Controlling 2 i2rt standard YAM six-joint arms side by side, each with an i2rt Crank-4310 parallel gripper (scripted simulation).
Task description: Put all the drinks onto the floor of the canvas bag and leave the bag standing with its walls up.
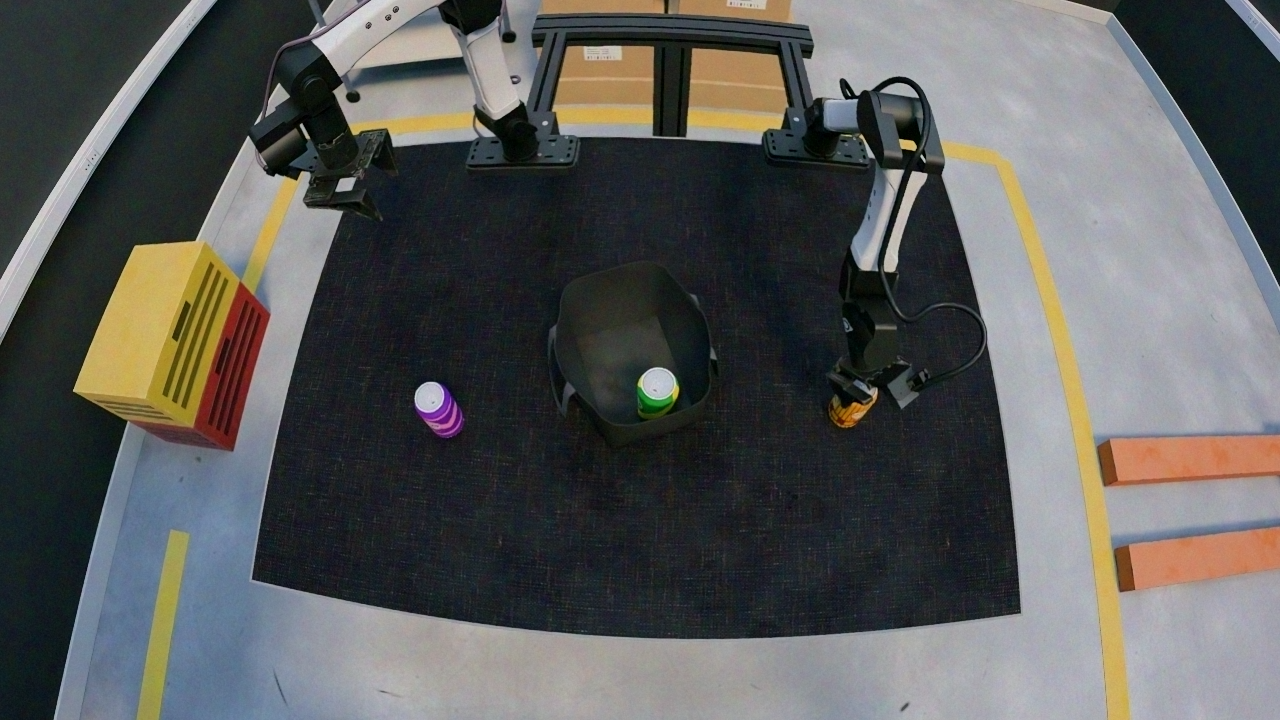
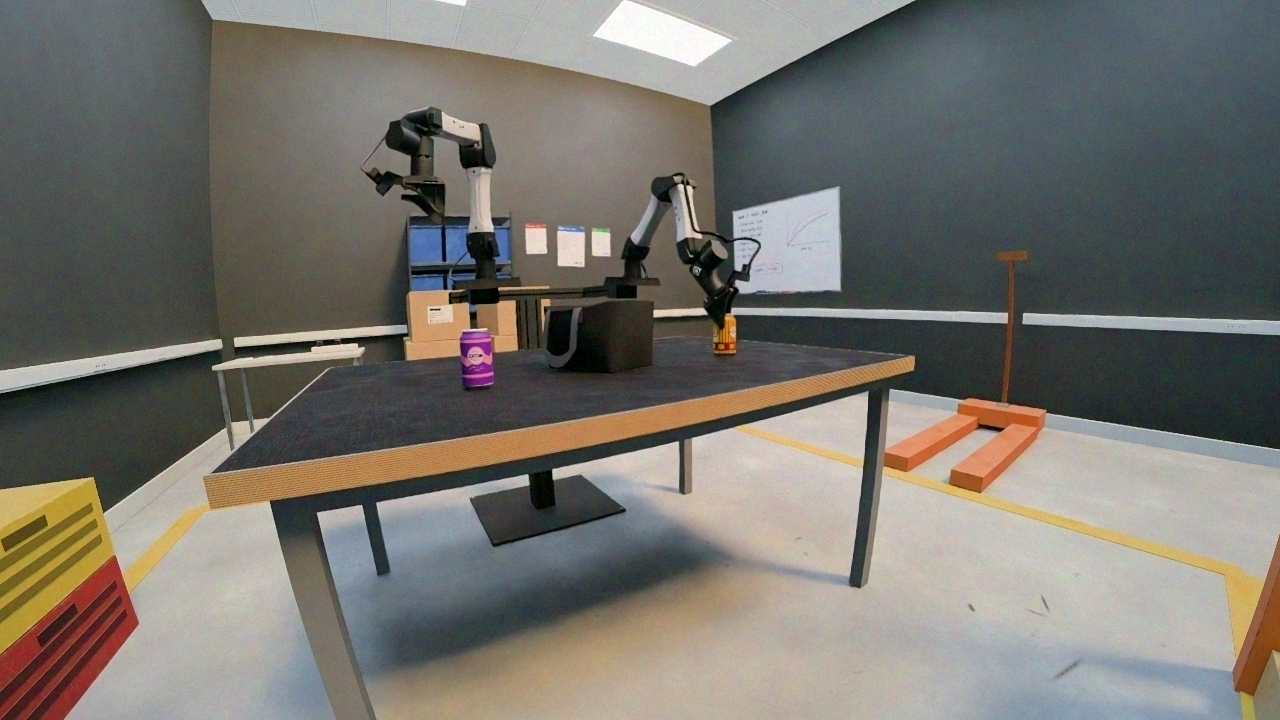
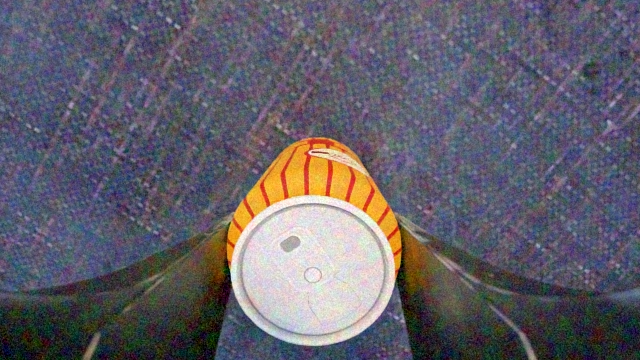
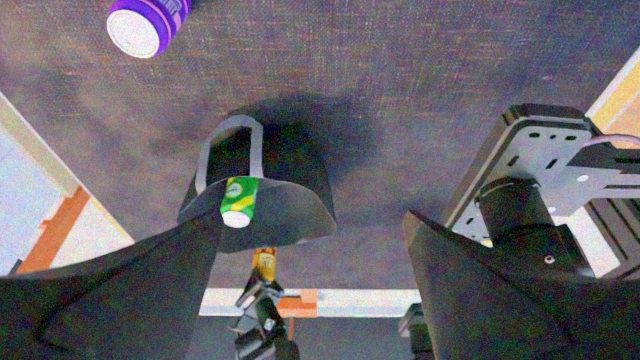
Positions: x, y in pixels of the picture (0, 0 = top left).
Labels:
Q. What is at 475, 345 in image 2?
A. A purple can.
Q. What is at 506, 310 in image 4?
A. My right gripper.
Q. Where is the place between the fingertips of my left gripper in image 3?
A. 315, 218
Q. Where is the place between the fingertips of my right gripper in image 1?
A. At 387, 197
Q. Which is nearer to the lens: the dark canvas bag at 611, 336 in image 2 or the orange can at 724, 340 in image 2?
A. The dark canvas bag.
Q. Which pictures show my left gripper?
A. Image 1, image 2, image 3 and image 4: all of them.

